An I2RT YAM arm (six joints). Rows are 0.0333 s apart.
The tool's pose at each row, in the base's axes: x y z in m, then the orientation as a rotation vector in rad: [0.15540, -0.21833, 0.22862, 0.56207, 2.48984, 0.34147]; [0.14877, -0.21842, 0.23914, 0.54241, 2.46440, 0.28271]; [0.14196, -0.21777, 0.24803, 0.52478, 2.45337, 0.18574]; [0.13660, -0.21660, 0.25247, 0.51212, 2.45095, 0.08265]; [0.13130, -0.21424, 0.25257, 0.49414, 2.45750, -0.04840]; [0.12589, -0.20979, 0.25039, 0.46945, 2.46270, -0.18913]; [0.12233, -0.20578, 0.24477, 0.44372, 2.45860, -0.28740]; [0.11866, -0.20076, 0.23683, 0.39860, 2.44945, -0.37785]
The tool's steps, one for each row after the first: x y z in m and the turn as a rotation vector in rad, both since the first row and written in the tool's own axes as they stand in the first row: [0.00007, 0.00153, -0.01234, 0.02825, -0.04027, -0.02585]; [0.00139, 0.00308, -0.02337, 0.08778, -0.07421, -0.05958]; [0.00391, 0.00398, -0.02990, 0.15609, -0.09804, -0.09129]; [0.00896, 0.00440, -0.03273, 0.24603, -0.11452, -0.13284]; [0.01611, 0.00583, -0.03353, 0.34238, -0.12839, -0.18057]; [0.02326, 0.00624, -0.03053, 0.40721, -0.14237, -0.21956]; [0.03204, 0.00668, -0.02559, 0.46206, -0.15851, -0.27104]
